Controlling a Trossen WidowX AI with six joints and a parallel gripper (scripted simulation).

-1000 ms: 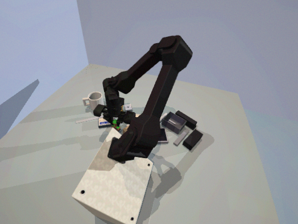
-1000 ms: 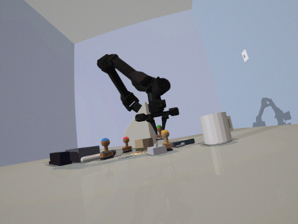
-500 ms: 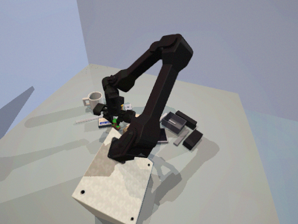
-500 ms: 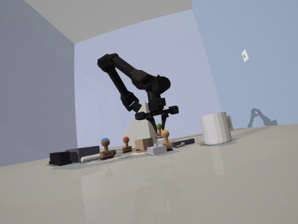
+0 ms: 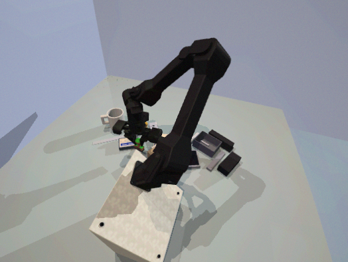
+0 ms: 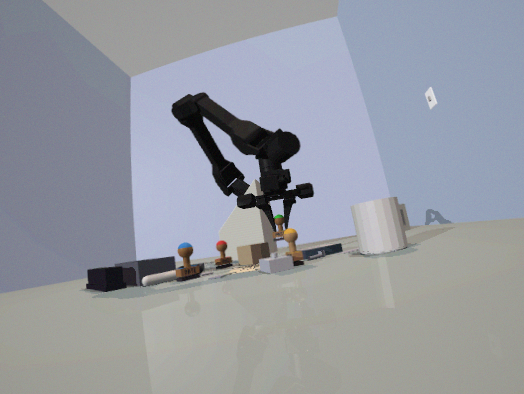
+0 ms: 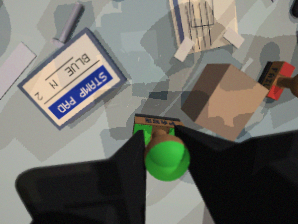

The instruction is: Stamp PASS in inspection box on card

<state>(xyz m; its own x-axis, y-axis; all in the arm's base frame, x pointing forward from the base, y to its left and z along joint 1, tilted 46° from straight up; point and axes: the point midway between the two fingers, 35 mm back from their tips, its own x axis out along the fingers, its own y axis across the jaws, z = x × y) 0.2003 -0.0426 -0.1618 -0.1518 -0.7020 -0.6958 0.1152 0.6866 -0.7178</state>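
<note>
Right now the dark ink pad is 23 cm to the right of my gripper tip, 6 cm below it and 1 cm ahead of it. Round my gripper tip: cardboard box: 7 cm to the right, 4 cm below; then blue stamp pad: 7 cm to the left, 5 cm below, 5 cm ahead; then green-knobbed stamp: right at my gripper tip.
</note>
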